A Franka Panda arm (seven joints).
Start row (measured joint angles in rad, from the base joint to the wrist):
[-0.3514, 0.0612, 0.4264, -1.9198, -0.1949, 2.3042, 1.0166]
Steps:
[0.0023, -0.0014, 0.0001, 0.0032, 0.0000, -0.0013, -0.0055]
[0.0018, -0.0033, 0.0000, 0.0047, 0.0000, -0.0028, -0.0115]
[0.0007, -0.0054, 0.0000, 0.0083, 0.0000, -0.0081, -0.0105]
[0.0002, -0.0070, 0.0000, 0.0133, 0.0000, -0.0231, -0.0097]
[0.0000, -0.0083, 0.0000, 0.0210, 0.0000, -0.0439, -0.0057]
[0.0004, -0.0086, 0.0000, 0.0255, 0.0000, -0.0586, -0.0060]
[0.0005, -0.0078, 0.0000, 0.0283, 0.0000, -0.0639, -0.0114]
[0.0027, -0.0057, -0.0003, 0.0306, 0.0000, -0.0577, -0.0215]
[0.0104, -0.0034, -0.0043, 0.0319, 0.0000, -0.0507, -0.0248]
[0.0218, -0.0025, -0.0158, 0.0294, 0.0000, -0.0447, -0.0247]
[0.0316, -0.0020, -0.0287, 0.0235, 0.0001, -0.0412, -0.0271]
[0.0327, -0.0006, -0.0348, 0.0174, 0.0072, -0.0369, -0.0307]
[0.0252, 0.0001, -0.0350, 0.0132, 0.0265, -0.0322, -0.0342]
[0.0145, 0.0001, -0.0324, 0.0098, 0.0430, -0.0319, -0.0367]
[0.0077, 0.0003, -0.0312, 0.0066, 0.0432, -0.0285, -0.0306]
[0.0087, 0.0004, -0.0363, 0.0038, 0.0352, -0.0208, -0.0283]
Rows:
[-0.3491, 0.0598, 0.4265, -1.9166, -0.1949, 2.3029, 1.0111]
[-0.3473, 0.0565, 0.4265, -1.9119, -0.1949, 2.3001, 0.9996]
[-0.3466, 0.0511, 0.4265, -1.9036, -0.1949, 2.2920, 0.9891]
[-0.3464, 0.0441, 0.4265, -1.8903, -0.1949, 2.2689, 0.9794]
[-0.3464, 0.0358, 0.4265, -1.8693, -0.1949, 2.2250, 0.9737]
[-0.3460, 0.0272, 0.4265, -1.8438, -0.1949, 2.1664, 0.9677]
[-0.3455, 0.0194, 0.4265, -1.8155, -0.1949, 2.1025, 0.9563]
[-0.3428, 0.0137, 0.4262, -1.7849, -0.1949, 2.0448, 0.9348]
[-0.3324, 0.0103, 0.4219, -1.7530, -0.1949, 1.9941, 0.9100]
[-0.3106, 0.0078, 0.4061, -1.7236, -0.1949, 1.9494, 0.8853]
[-0.2790, 0.0058, 0.3774, -1.7001, -0.1948, 1.9082, 0.8582]
[-0.2463, 0.0052, 0.3426, -1.6827, -0.1876, 1.8713, 0.8275]
[-0.2211, 0.0053, 0.3076, -1.6695, -0.1611, 1.8391, 0.7933]
[-0.2066, 0.0054, 0.2752, -1.6597, -0.1181, 1.8072, 0.7566]
[-0.1989, 0.0057, 0.2440, -1.6531, -0.0749, 1.7787, 0.7260]
[-0.1902, 0.0061, 0.2077, -1.6493, -0.0397, 1.7579, 0.6977]

